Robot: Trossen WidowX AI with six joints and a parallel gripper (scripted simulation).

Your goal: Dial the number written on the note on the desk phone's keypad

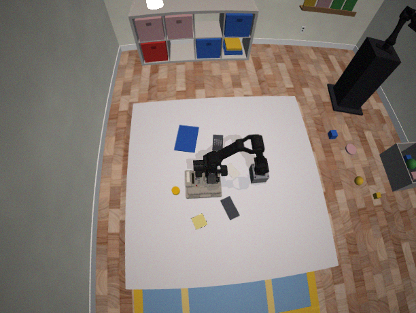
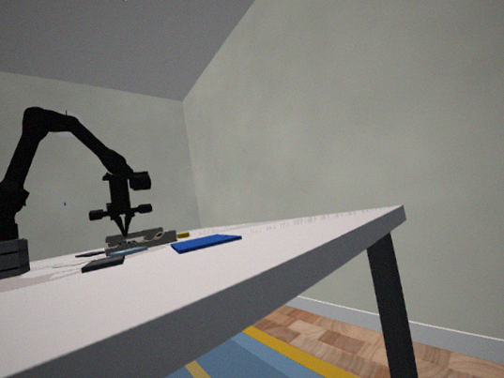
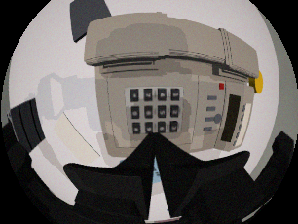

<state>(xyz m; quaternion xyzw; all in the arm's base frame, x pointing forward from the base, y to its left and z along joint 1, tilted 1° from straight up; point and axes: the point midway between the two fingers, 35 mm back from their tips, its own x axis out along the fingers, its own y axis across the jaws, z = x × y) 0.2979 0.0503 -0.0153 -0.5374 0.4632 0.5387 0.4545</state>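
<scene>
The beige desk phone is 4 cm ahead of my hand, 5 cm to the left of it and 6 cm below it. The rest, counted from my hand: dark grey card (14 cm behind, 18 cm to the left, 8 cm below); handset (3 cm ahead, 10 cm to the left, 4 cm below); cream note (13 cm behind, 7 cm to the right, 8 cm below).
</scene>
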